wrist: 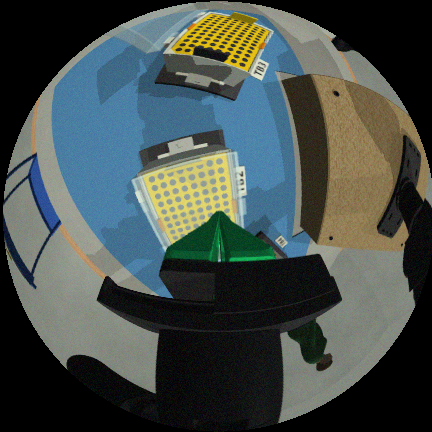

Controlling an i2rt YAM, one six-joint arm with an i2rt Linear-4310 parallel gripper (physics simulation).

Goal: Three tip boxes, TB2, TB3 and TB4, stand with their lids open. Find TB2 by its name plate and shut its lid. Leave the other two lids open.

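Places are measured from the arm's base along level axes (x ahead, y left, z up), in metres.
Where they show: gripper, fingertip midpoint: (218, 216).
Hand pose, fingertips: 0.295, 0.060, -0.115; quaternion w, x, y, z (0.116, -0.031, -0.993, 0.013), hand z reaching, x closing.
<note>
Each offset is from my fingertips to the top centre of the thing, as dx, dy, dz. "pt": to the spot under its first point.
TB2 {+0.007, +0.006, -0.001} (187, 185) is the tip box in the middle of the wrist view, with its name plate {pt -0.053, +0.001, -0.076} (242, 181) on its right side. A clear lid covers its yellow tip rack, which looks pale through it; whether the lid sits fully down I cannot tell. TB3 {pt -0.019, -0.185, -0.021} (220, 42) stands at the top, its yellow rack uncovered and dark holes showing; a clear lid-like panel (137, 35) shows at its upper left. TB4 cannot be made out. My gripper (218, 216) is shut and empty, its green fingertips together over the near part of TB2 and hiding that part.
A tan box-like block (355, 165) with a dark side stands at the right, a black bracket and arm part beyond it. A small dark object with a white label {pt -0.154, +0.154, -0.076} (281, 241) is partly hidden right of the fingers. A blue frame (44, 195) is at the left.
</note>
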